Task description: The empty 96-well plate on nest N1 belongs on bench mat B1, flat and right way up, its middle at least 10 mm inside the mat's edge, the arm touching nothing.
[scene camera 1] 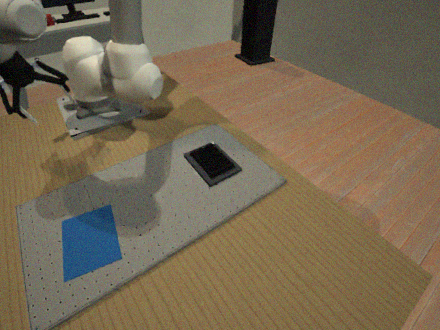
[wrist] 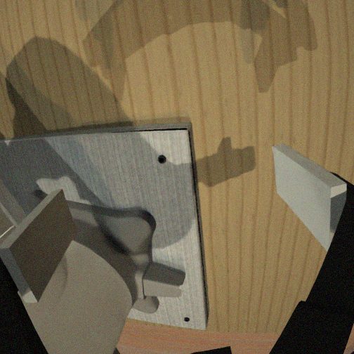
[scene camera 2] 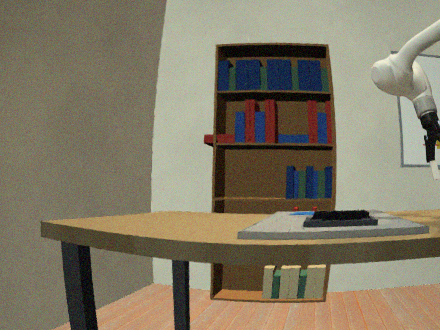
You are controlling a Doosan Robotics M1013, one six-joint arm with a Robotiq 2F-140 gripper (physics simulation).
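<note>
The black 96-well plate sits flat in the dark grey nest N1, at the far right of the grey perforated board in scene camera 1. Which face is up is too dark to tell. The blue bench mat B1 lies at the board's other end, with nothing on it and the arm's shadow beside and over its upper corner. My gripper is open and empty, high beside the arm's base, well away from plate and mat. In scene camera 2 it is partly cut off at the right edge.
The perforated board lies on the wooden table. The arm's metal base plate is bolted behind it. A black column stands beyond the table. A bookshelf stands against the wall.
</note>
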